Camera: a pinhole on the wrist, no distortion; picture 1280 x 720 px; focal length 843.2 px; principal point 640.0 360.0 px. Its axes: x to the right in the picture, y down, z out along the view. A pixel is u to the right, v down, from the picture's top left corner.
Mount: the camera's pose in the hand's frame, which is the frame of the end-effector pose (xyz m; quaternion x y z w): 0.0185 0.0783 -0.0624 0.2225 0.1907 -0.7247 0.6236
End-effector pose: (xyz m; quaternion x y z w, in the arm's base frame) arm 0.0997 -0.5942 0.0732 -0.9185 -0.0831 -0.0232 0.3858
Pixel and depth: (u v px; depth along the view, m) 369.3 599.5 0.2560
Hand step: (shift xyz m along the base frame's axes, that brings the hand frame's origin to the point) 0.0723 0.1550 -0.1239
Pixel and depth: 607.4 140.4 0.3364
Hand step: -0.1128 0.2044 -0.1074
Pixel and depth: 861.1 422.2 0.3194
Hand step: -0.0281 0.2288 0.0120
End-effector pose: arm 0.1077 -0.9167 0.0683 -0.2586 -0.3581 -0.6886 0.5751
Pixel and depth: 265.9 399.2 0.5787
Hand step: -0.0721 0.4295 0.3562
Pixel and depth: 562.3 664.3 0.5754
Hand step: -0.2848 0.2596 0.3657
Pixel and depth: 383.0 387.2 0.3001
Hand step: -0.0302 0.1804 0.1526
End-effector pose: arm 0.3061 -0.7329 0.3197 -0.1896 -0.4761 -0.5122 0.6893
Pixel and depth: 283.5 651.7 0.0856
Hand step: 0.0374 0.0206 0.0646
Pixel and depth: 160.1 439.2 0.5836
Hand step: -0.2624 0.4286 0.3472
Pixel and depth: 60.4 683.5 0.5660
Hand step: -0.2383 0.3659 0.5065
